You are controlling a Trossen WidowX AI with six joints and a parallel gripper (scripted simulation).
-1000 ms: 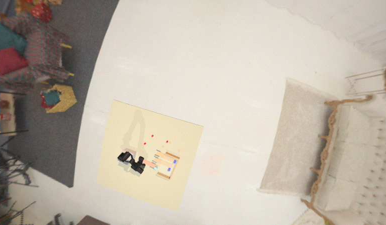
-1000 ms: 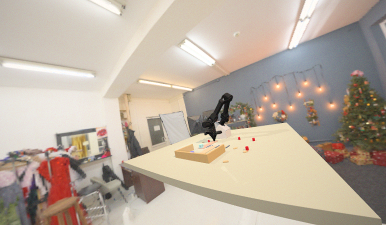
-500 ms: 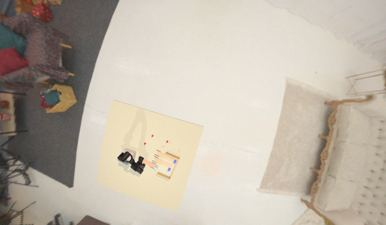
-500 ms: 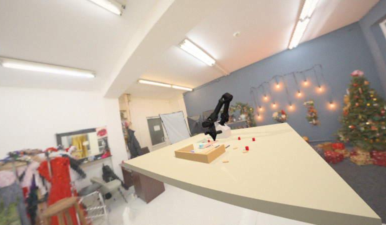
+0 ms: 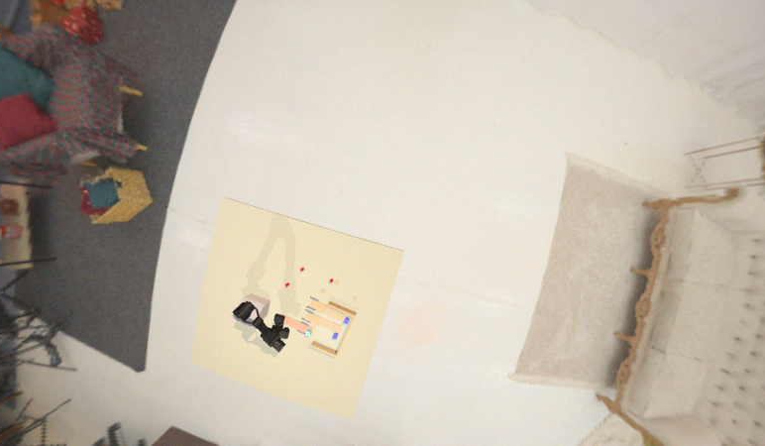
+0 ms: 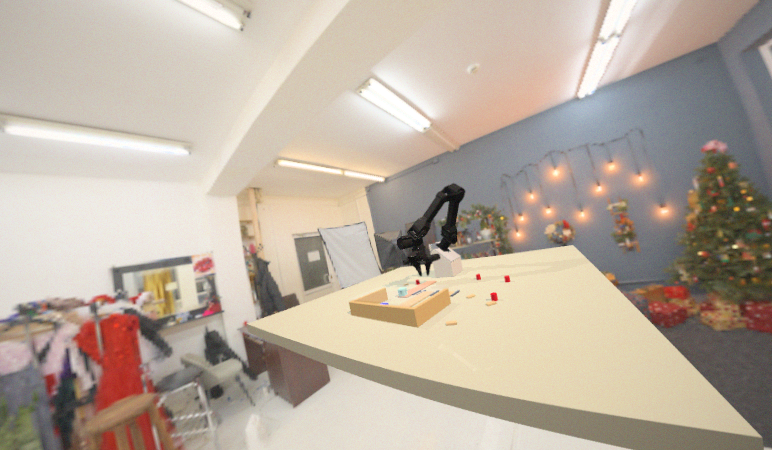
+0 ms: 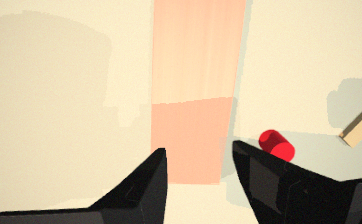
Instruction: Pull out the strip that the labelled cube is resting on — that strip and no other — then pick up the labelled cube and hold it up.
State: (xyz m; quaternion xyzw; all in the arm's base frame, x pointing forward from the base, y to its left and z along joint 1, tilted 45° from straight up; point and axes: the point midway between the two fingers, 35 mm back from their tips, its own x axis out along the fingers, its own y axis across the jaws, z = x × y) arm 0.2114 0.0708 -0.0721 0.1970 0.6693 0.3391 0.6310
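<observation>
Now: the salmon-pink strip 70 mm ahead of my gripper tip and 40 mm below it. From my gripper tip the other things lie so: labelled cube: 180 mm ahead, 20 mm below.
</observation>
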